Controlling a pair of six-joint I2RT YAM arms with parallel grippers.
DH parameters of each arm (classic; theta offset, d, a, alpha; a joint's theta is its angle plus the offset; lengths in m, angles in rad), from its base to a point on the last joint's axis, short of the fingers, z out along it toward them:
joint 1: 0 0.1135 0.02 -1.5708
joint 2: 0 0 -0.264 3.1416
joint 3: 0.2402 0 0.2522 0
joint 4: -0.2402 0 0.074 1.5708
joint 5: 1.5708 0 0 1.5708
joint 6: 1.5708 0.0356 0 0
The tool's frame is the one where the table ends.
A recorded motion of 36 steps. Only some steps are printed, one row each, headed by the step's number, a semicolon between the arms.
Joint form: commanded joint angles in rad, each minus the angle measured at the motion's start. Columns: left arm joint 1, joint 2, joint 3, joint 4, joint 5, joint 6; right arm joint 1, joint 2, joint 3, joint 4, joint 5, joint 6.
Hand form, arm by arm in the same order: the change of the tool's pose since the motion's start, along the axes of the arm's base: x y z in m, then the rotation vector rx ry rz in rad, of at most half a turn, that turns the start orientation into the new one. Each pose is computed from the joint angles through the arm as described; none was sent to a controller.
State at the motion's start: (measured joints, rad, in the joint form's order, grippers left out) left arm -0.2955 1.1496 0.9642 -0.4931 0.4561 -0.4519; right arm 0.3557 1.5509 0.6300 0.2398 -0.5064 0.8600
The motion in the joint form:
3: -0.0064 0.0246 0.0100 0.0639 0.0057 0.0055; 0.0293 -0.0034 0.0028 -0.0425 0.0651 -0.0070
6: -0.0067 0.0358 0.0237 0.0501 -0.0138 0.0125; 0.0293 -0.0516 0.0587 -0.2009 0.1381 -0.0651
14: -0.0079 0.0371 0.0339 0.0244 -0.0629 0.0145; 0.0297 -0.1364 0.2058 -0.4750 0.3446 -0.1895
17: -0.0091 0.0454 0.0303 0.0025 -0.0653 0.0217; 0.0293 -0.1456 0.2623 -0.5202 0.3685 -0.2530
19: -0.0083 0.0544 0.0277 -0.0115 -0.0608 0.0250; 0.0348 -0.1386 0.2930 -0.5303 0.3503 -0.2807
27: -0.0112 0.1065 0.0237 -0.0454 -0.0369 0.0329; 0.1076 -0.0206 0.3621 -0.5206 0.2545 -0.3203
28: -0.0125 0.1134 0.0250 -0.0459 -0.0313 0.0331; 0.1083 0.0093 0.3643 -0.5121 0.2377 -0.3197
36: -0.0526 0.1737 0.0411 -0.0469 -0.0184 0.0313; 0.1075 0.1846 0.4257 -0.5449 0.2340 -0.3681
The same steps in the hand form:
3: 0.0082 -0.0044 0.0031 -0.0148 -0.0496 -0.0139; -0.0043 0.0053 -0.0024 -0.0555 0.0140 -0.0165
6: 0.0105 -0.0045 0.0037 0.0038 -0.0466 -0.0027; -0.0039 0.0029 0.0133 -0.1493 0.0094 -0.0348
14: 0.0106 -0.0032 0.0042 0.0391 -0.0405 0.0333; 0.0001 -0.0030 0.0587 -0.3655 -0.0683 -0.1003
17: 0.0104 -0.0034 -0.0008 0.0552 -0.0132 0.0290; 0.0044 -0.0023 0.0755 -0.4069 -0.1259 -0.0802
19: 0.0109 -0.0035 -0.0049 0.0622 0.0099 0.0237; 0.0076 0.0014 0.0827 -0.4030 -0.1520 -0.0469
27: 0.0163 -0.0068 -0.0212 0.0787 0.0952 -0.0042; 0.0182 0.0349 0.0715 -0.3649 -0.1395 0.1250
28: 0.0172 -0.0076 -0.0224 0.0770 0.1019 -0.0098; 0.0215 0.0375 0.0637 -0.3598 -0.1191 0.1404
36: 0.0234 -0.0217 -0.0323 0.0839 0.1470 -0.0589; 0.0420 0.0476 0.0238 -0.4318 -0.0134 0.2028

